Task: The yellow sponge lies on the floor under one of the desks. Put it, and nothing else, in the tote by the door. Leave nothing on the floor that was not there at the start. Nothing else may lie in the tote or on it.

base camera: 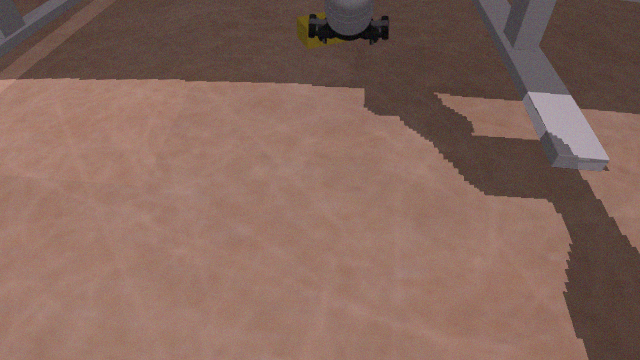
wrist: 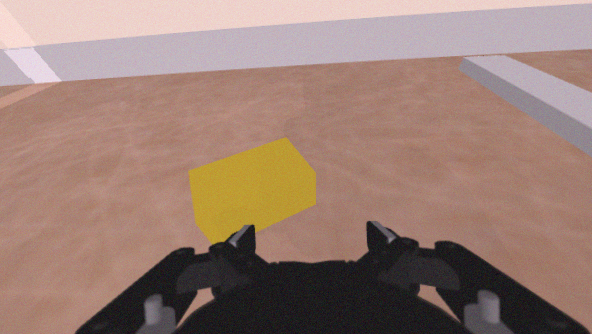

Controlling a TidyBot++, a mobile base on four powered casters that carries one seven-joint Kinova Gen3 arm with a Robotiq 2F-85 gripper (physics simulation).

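Places are measured from the arm's base along level axes (x back, y right, z up), in metres.
Where they show: gripper, fingertip midpoint: (wrist: pixel 310 235).
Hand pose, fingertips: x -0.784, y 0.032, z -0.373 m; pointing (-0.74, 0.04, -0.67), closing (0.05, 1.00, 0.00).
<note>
Each offset is from my fingertips to the top centre of the thing. "*": to the spot under its first point.
The yellow sponge {dx -0.053, dy -0.049, dz +0.022 m} (base camera: pixel 308 37) (wrist: pixel 252 187) lies on the floor in the desk's shadow. In the wrist view it is left of centre, set at a slant, and its near left corner is partly hidden behind the left fingertip. In the base camera view the gripper and arm hide much of it. My gripper (base camera: pixel 348 40) (wrist: pixel 310 235) is open, with nothing between its fingers. The sponge is beyond the fingertips and mostly to the left of the gap between them. The tote does not show in either view.
A grey desk foot (base camera: pixel 565 122) (wrist: pixel 530 95) runs along the floor on the right. Another grey desk foot {* dx -0.211, dy -0.832, dz -0.012 m} (base camera: pixel 42 22) is at the upper left of the base camera view. A grey baseboard (wrist: pixel 300 47) and pale wall (wrist: pixel 300 15) stand behind the sponge.
</note>
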